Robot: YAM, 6 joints.
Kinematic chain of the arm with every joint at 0, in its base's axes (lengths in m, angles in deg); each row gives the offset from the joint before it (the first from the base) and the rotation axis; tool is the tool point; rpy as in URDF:
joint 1: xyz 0 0 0.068 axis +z
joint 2: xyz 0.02 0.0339 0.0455 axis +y
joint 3: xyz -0.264 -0.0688 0 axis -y
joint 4: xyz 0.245 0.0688 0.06 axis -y
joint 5: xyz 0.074 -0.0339 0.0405 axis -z
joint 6: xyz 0.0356 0 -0.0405 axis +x
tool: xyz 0 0 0 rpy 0 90 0
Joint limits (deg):
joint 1: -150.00..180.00
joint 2: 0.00..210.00
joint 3: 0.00..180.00
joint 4: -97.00..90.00
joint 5: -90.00..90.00
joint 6: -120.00..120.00
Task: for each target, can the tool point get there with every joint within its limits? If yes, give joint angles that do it. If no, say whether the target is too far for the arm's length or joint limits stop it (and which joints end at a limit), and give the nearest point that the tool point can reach.
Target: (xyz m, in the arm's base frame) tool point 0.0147 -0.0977 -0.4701
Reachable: no: joint limits stop it (at a limit: joint 2) | nearest point 0.0200 -0.1332 -0.3619 | short by 0.114 m
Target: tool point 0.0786 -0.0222 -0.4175
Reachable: no: joint limits stop it (at a limit: joint 2) | nearest point 0.1049 -0.0296 -0.3523 | short by 0.071 m
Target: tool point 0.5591 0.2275 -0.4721
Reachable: no: too far | nearest point 0.4369 0.1778 -0.3035 | short by 0.214 m
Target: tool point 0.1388 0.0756 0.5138
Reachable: yes | joints 35.08 61.15 97.30 -49.35 30.22 -51.32
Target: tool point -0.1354 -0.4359 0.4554
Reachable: yes | joints -105.75 111.68 121.40 -11.79 19.68 -15.27
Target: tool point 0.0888 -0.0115 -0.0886
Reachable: yes | joints -29.07 163.39 29.91 -4.43 -68.15 -31.79
